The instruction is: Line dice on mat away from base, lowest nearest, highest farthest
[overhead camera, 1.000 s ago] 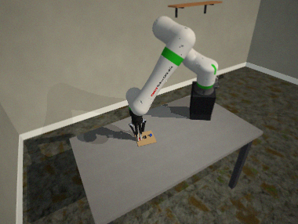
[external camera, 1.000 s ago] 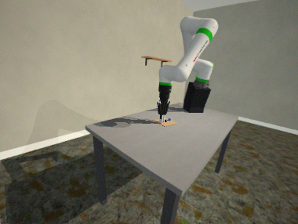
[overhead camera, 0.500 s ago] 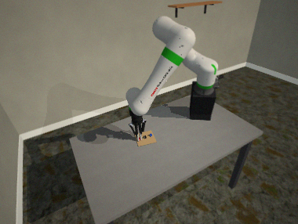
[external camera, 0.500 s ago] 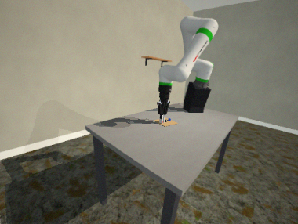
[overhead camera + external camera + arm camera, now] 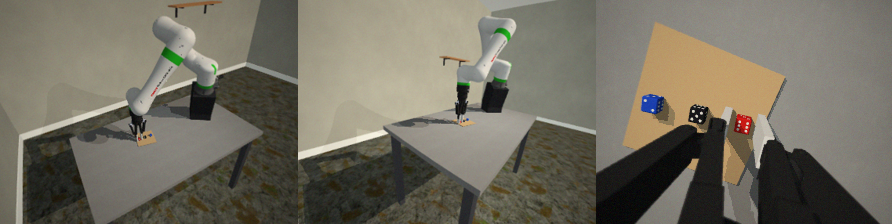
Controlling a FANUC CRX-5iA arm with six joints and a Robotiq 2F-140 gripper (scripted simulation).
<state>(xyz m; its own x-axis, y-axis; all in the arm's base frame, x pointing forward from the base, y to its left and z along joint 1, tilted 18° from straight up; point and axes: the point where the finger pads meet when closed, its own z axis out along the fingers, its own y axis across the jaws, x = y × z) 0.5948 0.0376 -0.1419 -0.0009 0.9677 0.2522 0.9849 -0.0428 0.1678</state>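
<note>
Right now the red die is 30 mm below my hand. Also, from my hand: black die (50 mm behind, 30 mm below); then blue die (100 mm behind, 30 mm below); then tan mat (50 mm behind, 40 mm below).
</note>
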